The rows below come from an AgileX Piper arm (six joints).
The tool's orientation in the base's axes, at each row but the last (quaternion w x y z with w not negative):
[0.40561 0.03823 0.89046 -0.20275]
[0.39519 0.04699 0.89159 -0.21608]
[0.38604 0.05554 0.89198 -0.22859]
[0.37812 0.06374 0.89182 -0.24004]
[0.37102 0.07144 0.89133 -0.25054]
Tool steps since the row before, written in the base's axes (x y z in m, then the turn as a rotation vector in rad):
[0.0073 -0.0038 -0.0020 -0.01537 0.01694 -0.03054]
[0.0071 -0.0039 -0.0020 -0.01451 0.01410 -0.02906]
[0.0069 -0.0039 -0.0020 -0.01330 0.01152 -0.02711]
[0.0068 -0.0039 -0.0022 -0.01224 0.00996 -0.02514]
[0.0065 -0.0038 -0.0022 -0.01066 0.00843 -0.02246]
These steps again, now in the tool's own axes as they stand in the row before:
[-0.0030 -0.0011 0.0078 0.03117 0.02200 0.00047]
[-0.0031 -0.0010 0.0077 0.02976 0.01914 0.00138]
[-0.0031 -0.0008 0.0075 0.02772 0.01647 0.00218]
[-0.0030 -0.0006 0.0076 0.02569 0.01467 0.00243]
[-0.0029 -0.0004 0.0073 0.02278 0.01279 0.00258]

